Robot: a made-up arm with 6 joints.
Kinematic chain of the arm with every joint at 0, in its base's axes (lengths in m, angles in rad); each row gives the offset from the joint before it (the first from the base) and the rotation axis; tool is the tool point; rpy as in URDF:
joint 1: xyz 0 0 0.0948 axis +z
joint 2: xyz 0 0 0 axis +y
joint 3: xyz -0.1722 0 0.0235 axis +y
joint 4: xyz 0.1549 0 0.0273 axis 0.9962 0 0.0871
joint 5: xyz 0 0 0 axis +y
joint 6: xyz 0.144 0 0.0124 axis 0.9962 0 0.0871
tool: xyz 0 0 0 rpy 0 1.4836 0
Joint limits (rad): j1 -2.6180..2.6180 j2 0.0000..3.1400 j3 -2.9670..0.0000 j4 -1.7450..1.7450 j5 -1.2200..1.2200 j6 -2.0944..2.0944
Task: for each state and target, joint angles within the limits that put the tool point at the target. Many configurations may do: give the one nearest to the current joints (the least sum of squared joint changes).
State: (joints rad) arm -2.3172 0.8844 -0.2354 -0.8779 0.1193 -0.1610
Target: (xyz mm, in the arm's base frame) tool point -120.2 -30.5 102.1
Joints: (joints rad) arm -2.4242 0.3799 -0.2317 -0.6355 0.7105 -0.1610
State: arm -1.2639 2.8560 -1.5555 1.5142 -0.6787 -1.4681
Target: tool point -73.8 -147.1 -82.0
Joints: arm -1.2153 2.7092 -0.8503 1.7450 -1.0092 -1.4681
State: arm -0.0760 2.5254 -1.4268 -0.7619 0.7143 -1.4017
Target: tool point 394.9 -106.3 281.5
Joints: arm -0.1999 2.1705 -2.3091 -0.8500 0.2381 -1.4017
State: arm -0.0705 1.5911 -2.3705 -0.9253 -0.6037 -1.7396
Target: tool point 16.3 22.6 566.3
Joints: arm -0.1081 1.3542 -2.6222 -0.8128 -0.2342 -1.7396
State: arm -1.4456 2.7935 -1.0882 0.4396 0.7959 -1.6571
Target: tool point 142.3 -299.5 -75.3
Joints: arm -1.2273 2.6220 -1.7252 0.5522 0.4506 -1.6571
